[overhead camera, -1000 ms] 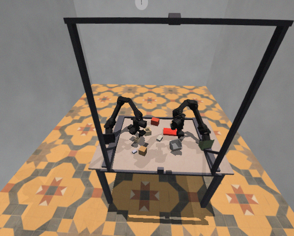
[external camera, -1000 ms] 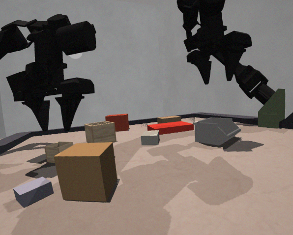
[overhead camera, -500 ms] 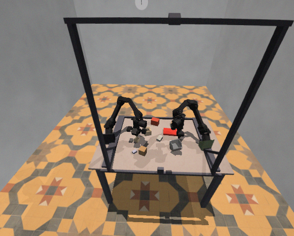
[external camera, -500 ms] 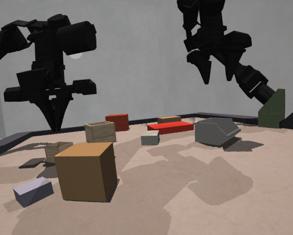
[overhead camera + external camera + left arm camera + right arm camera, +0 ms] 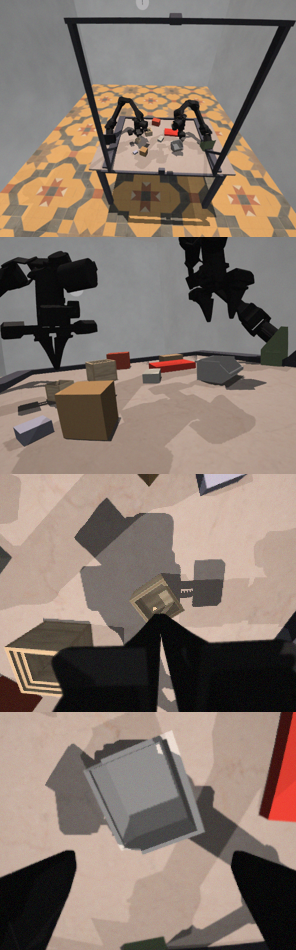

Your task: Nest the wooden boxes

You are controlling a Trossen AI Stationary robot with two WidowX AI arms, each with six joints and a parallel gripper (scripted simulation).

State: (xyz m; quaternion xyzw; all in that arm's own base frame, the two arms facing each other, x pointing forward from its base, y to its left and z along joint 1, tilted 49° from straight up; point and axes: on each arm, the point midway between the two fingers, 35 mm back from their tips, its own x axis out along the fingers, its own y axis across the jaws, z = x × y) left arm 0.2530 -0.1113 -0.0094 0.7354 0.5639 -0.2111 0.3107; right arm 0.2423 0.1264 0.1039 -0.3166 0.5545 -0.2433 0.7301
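Right now my left hand is 90 mm above the small wooden box. Round my left hand: orange cube 150 mm behind, 70 mm to the right, 70 mm below; white block 230 mm to the right, 90 mm below, 50 mm ahead; lavender block 150 mm behind, 90 mm below, 10 mm to the left.
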